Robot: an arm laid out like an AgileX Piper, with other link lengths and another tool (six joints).
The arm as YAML. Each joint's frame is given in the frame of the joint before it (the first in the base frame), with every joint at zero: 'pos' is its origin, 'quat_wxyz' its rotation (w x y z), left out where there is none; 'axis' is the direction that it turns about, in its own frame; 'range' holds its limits. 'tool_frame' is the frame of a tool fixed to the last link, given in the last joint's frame.
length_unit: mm
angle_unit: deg
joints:
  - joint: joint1
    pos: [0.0, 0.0, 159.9]
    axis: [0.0, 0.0, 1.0]
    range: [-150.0, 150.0]
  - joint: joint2
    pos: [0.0, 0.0, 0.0]
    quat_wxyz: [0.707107, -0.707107, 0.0, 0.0]
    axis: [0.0, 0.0, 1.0]
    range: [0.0, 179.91]
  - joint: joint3
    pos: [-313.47, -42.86, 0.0]
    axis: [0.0, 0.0, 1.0]
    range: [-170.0, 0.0]
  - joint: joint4
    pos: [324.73, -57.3, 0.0]
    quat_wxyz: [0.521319, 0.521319, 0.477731, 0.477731]
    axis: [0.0, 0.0, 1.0]
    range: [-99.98, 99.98]
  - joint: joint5
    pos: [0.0, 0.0, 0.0]
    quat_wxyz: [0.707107, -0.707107, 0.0, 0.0]
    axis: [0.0, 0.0, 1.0]
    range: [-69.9, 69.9]
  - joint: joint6
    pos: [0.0, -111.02, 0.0]
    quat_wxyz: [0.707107, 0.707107, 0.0, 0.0]
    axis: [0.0, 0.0, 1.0]
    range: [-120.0, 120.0]
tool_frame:
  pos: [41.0, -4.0, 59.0]
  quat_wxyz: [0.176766, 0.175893, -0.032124, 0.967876]
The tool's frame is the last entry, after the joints.
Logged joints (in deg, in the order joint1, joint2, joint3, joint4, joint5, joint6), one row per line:
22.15 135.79 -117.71 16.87 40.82 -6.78
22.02 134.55 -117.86 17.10 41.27 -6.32
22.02 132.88 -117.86 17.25 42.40 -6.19
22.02 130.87 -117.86 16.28 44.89 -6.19
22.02 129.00 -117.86 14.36 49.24 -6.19
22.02 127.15 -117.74 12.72 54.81 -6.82
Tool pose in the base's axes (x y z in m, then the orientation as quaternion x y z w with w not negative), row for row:
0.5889 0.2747 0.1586 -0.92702 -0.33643 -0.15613 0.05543
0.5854 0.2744 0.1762 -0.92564 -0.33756 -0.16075 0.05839
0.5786 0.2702 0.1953 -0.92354 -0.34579 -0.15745 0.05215
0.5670 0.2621 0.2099 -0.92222 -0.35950 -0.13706 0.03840
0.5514 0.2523 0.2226 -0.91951 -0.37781 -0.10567 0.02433
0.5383 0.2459 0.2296 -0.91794 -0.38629 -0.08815 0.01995
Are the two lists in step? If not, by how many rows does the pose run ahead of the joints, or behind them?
The pose runs 1 row ahead of the joints: the pose in row i belongs to the joints in row i + 1.
